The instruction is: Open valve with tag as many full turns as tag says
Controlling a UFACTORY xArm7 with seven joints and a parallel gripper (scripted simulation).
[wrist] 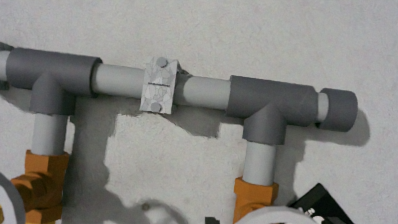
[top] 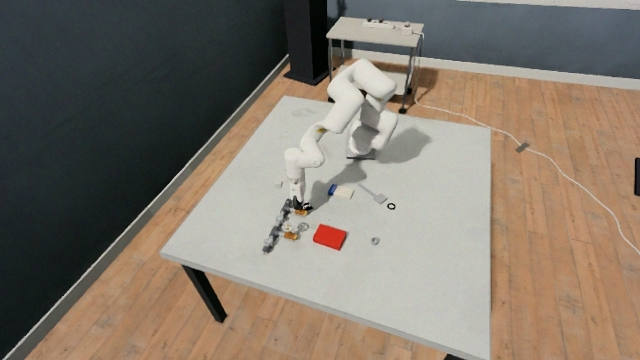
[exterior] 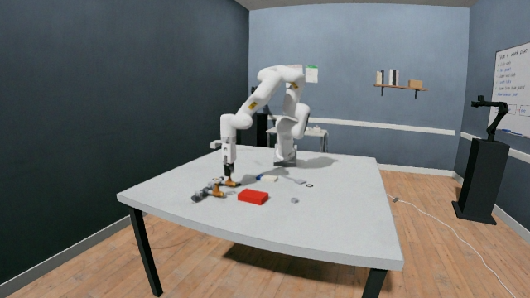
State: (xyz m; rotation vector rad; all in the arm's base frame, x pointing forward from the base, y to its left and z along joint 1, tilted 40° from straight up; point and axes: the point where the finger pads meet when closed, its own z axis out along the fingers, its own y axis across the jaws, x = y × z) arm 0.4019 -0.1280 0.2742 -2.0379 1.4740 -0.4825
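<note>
My gripper is now 4 cm past the black tag, 1 cm to the left of it and 9 cm above it. Also, from my hand: red block 4 cm ahead, 18 cm to the left, 7 cm below; then grey nut 4 cm behind, 35 cm to the left, 8 cm below; then blue box 21 cm behind, 9 cm to the left, 8 cm below.
</note>
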